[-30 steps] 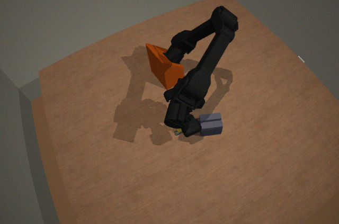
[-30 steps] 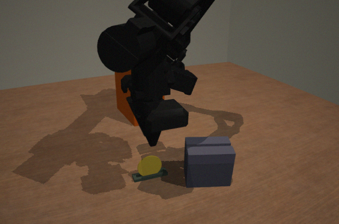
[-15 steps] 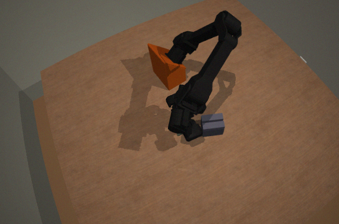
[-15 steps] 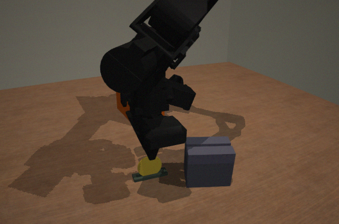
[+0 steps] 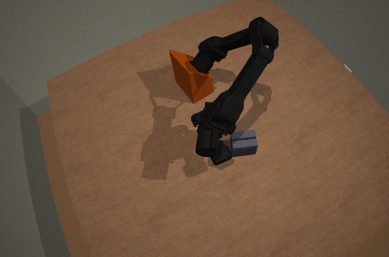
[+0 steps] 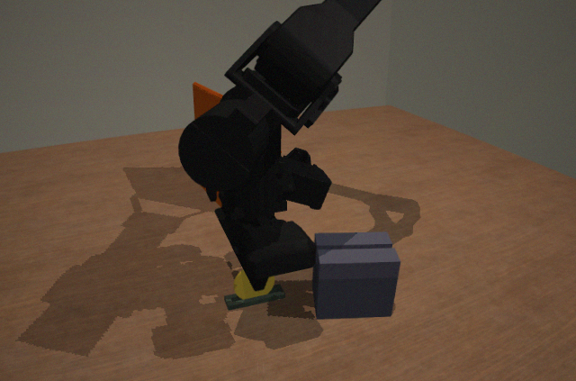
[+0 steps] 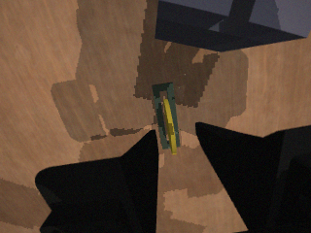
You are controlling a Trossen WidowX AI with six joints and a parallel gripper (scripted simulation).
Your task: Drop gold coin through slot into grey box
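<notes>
Right now my gripper tip is 1 cm above the coin.
</notes>
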